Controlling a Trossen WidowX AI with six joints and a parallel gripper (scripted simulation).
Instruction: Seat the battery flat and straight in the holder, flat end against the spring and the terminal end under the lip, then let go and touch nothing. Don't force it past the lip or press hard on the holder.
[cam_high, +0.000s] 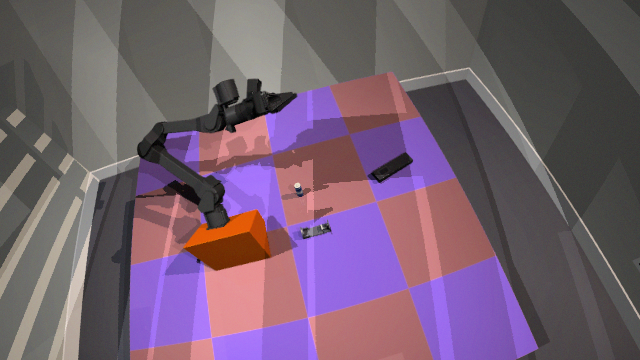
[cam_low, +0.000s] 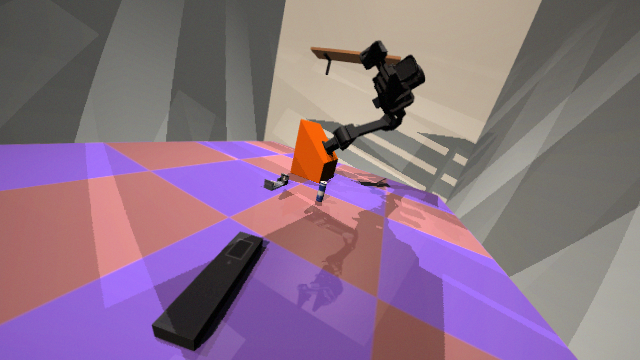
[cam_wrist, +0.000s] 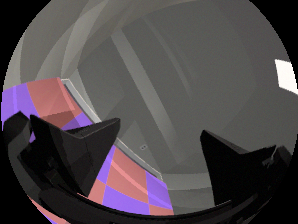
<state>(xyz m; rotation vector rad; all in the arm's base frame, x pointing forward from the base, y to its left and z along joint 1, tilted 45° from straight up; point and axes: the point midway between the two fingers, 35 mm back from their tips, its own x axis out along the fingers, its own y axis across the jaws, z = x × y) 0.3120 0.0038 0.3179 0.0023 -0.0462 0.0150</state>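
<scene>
My gripper tip is now 6 cm past the battery, 9 cm to the left of it and 37 cm above it. From my gripper tip the other things lie so: black remote (30 cm ahead, 4 cm to the right, 38 cm below).
</scene>
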